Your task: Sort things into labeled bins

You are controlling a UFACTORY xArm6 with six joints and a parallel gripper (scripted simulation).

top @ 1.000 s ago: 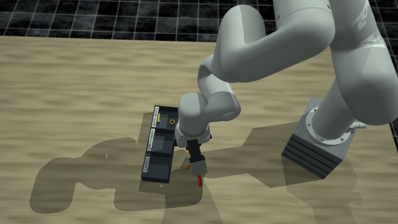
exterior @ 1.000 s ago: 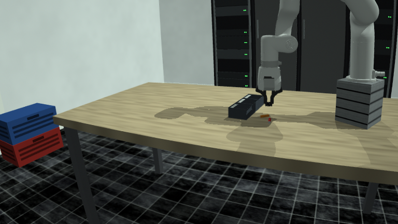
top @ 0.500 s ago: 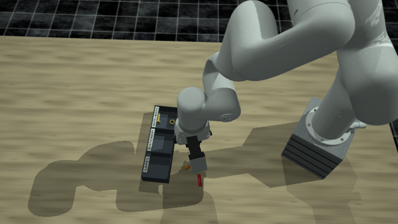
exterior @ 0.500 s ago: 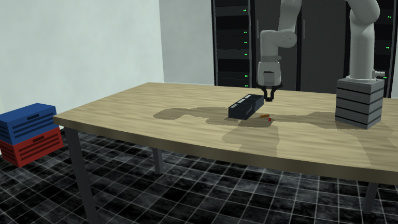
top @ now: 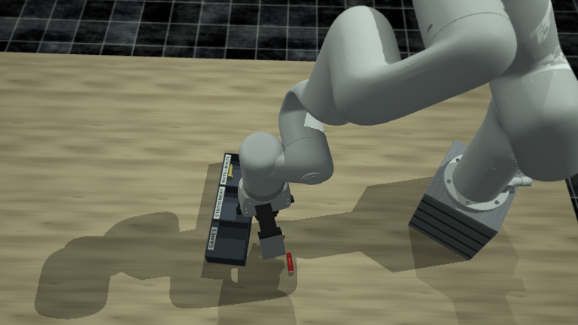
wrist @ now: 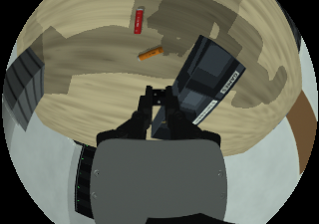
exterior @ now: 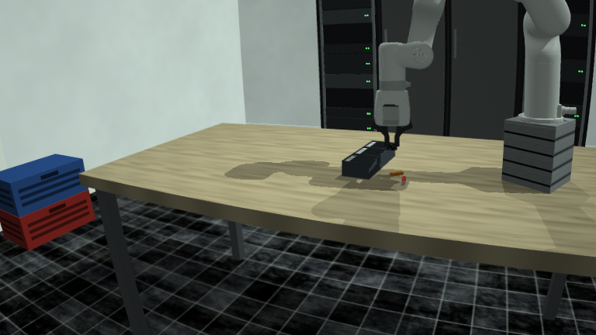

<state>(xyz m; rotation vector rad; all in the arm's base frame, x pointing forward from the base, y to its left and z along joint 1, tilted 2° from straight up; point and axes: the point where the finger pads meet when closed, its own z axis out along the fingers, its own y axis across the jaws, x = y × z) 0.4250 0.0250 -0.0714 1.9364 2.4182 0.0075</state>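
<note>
The dark three-part bin is 7 cm ahead of my hand, 4 cm to the right of it and 7 cm below it. Also, from my hand: black die 1 cm below; then red cylinder 5 cm behind, 8 cm to the left, 8 cm below; then orange stick 2 cm behind, 3 cm to the left, 8 cm below.
</note>
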